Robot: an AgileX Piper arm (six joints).
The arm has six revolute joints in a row. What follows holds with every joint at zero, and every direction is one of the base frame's. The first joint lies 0.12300 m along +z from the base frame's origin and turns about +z. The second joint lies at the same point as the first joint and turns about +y. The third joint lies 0.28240 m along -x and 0.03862 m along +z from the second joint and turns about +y. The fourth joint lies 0.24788 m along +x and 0.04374 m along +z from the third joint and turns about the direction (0.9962, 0, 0.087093). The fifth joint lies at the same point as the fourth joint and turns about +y. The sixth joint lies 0.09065 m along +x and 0.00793 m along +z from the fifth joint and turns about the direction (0.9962, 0, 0.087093). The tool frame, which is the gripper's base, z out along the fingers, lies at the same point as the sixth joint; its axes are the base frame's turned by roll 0.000, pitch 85.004 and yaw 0.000 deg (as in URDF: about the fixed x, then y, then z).
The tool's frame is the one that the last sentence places.
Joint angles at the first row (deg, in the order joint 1, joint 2, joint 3, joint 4, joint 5, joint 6):
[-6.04, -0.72, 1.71, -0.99, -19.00, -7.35]
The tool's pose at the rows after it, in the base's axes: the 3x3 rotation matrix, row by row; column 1 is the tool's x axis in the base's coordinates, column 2 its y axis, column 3 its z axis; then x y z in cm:
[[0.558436, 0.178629, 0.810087], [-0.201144, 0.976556, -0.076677], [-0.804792, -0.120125, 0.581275]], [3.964, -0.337, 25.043]
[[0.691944, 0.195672, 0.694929], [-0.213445, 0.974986, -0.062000], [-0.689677, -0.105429, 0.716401]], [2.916, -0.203, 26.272]
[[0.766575, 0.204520, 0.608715], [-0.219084, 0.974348, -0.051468], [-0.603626, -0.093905, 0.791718]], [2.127, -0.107, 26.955]
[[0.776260, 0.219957, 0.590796], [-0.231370, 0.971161, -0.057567], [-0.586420, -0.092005, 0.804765]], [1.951, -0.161, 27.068]
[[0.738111, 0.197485, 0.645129], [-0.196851, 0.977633, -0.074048], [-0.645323, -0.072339, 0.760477]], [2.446, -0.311, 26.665]
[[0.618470, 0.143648, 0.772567], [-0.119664, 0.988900, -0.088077], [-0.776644, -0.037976, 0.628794]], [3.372, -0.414, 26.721]
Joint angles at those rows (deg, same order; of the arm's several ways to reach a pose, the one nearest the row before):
[-6.04, -0.72, 1.71, -0.99, -31.54, -7.28]
[-6.05, -0.72, 1.71, -1.00, -41.76, -7.27]
[-6.04, -0.75, 1.71, -0.99, -48.32, -7.22]
[-6.05, -0.85, 1.71, -0.38, -49.45, -8.28]
[-6.05, -0.85, 1.71, 0.46, -45.37, -7.10]
[-6.05, -0.85, -1.20, 0.67, -31.92, -3.66]

